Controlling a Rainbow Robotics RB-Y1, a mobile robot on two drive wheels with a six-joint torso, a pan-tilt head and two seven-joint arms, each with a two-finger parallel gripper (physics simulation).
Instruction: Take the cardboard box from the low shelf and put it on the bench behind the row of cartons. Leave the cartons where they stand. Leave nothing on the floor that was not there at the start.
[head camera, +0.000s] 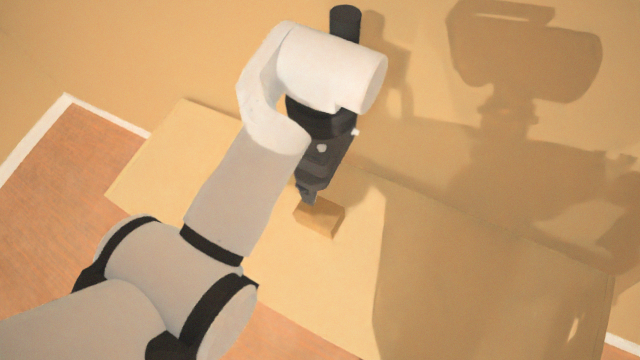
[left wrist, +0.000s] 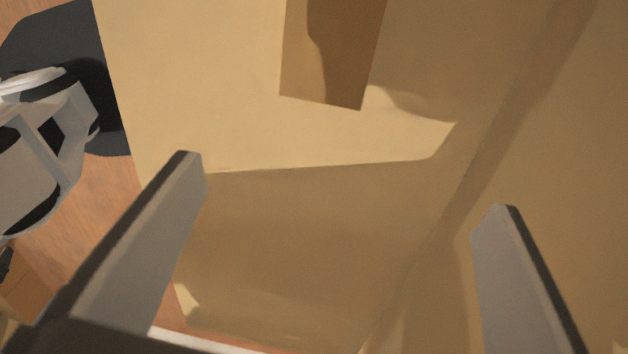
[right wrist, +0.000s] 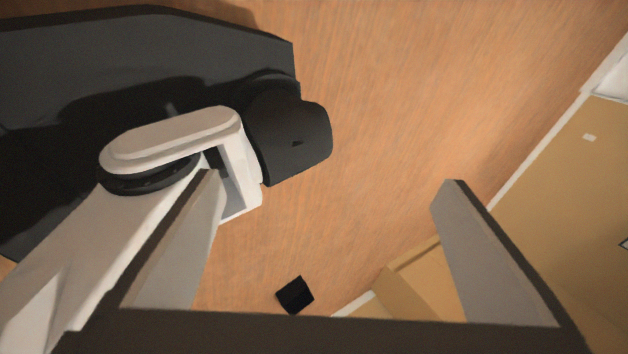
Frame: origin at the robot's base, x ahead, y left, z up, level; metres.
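Seen in the pictures: left gripper, fingertip midpoint: (head camera: 323, 175) (left wrist: 343, 195); right gripper, fingertip midpoint: (right wrist: 329, 188).
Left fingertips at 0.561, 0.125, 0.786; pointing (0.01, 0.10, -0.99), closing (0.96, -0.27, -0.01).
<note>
A point is followed by its place in that frame, as x, y, z.
A small tan cardboard box (head camera: 320, 218) @(0.529, 0.138, 0.661) (left wrist: 325, 50) @(0.541, 0.141, 0.661) is at the pale yellow surface (head camera: 310, 285) @(0.399, 0.139, 0.611) (left wrist: 175, 90) @(0.383, 0.110, 0.611), near the middle of the head camera view and at the top edge of the left wrist view, partly cut off. I cannot tell whether this surface is the bench or the low shelf. My left gripper (head camera: 308, 199) (left wrist: 343, 195) @(0.561, 0.125, 0.786) is open and empty. In the head camera view its fingertips overlap the box's upper edge; in the left wrist view the box lies beyond the fingers, not between them. My right gripper (right wrist: 329, 188) @(-0.337, -0.209, 0.606) is open and empty, above the floor. No row of cartons can be made out.
A tan wall (head camera: 125, 45) @(0.930, 0.814, 0.767) with a white skirting strip (head camera: 107, 116) @(1.154, 1.635, 0.061) stands behind the surface. In the right wrist view, a small black block (right wrist: 295, 296) @(-0.447, 1.320, 0.099) is by the floor (right wrist: 370, 125) @(-1.011, 0.308, 0.001), a tan box-like structure (right wrist: 407, 292) @(-1.592, 2.439, 0.348) is at the lower right, and my dark base (right wrist: 150, 45) @(-0.298, -0.187, 0.170) is at the upper left.
</note>
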